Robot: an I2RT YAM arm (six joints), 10 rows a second.
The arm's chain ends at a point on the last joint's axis. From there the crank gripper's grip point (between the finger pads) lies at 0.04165 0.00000 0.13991 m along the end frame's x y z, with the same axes.
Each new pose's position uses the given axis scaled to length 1; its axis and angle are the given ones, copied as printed.
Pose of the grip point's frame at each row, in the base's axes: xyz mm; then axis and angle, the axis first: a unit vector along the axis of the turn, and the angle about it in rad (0 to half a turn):
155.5 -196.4 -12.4 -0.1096 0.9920 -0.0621 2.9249
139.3 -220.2 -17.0 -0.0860 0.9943 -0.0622 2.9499
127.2 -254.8 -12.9 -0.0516 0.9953 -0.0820 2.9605
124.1 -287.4 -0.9 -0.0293 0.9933 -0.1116 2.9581
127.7 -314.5 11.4 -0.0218 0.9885 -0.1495 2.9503
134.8 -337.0 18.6 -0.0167 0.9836 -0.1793 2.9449
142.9 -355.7 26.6 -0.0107 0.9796 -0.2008 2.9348
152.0 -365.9 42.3 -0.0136 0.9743 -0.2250 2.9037
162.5 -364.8 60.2 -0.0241 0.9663 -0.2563 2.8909
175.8 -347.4 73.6 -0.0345 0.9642 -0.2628 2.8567
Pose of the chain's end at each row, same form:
163.5 -173.2 131.5 -0.1096 0.9920 -0.0621 2.9249
151.6 -197.8 126.7 -0.0860 0.9943 -0.0622 2.9499
141.7 -228.6 130.0 -0.0516 0.9953 -0.0820 2.9605
138.7 -254.1 140.5 -0.0293 0.9933 -0.1116 2.9581
141.4 -271.1 150.1 -0.0218 0.9885 -0.1495 2.9503
147.9 -285.8 154.7 -0.0167 0.9836 -0.1793 2.9449
154.9 -299.0 160.6 -0.0107 0.9796 -0.2008 2.9348
159.5 -302.6 173.6 -0.0136 0.9743 -0.2250 2.9037
167.6 -292.9 187.1 -0.0241 0.9663 -0.2563 2.8909
175.3 -273.5 199.5 -0.0345 0.9642 -0.2628 2.8567

